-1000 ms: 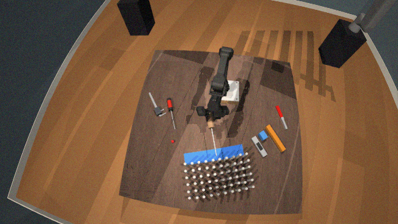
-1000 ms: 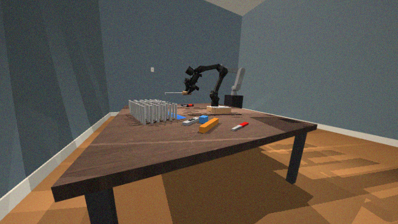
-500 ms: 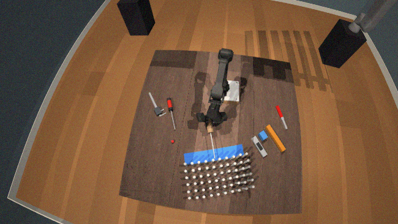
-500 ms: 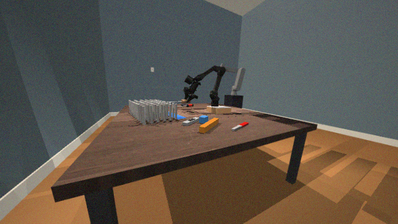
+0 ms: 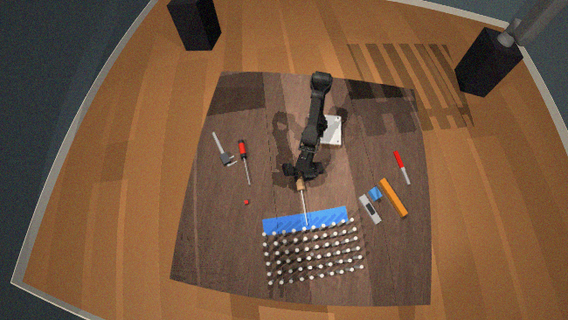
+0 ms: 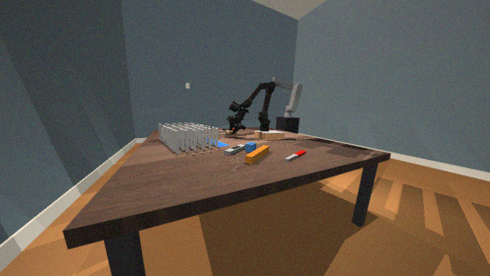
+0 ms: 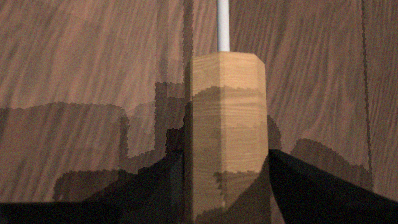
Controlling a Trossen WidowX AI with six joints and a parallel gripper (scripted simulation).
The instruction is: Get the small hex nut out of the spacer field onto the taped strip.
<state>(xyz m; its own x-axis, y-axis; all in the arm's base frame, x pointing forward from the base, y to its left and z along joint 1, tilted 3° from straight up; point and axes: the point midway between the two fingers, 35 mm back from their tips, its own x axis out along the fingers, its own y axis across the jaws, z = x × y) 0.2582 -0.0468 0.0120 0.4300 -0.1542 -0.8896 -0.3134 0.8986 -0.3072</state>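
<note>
The blue taped strip is 180 mm ahead of my gripper tip, 60 mm to the left of it and 40 mm below it. From my gripper tip the other things lie so: small red cube (140 mm ahead, 240 mm to the right, 30 mm below); wooden-handled tool (100 mm ahead, 30 mm to the left); grey block (80 mm ahead, 370 mm to the left, 20 mm below).
</note>
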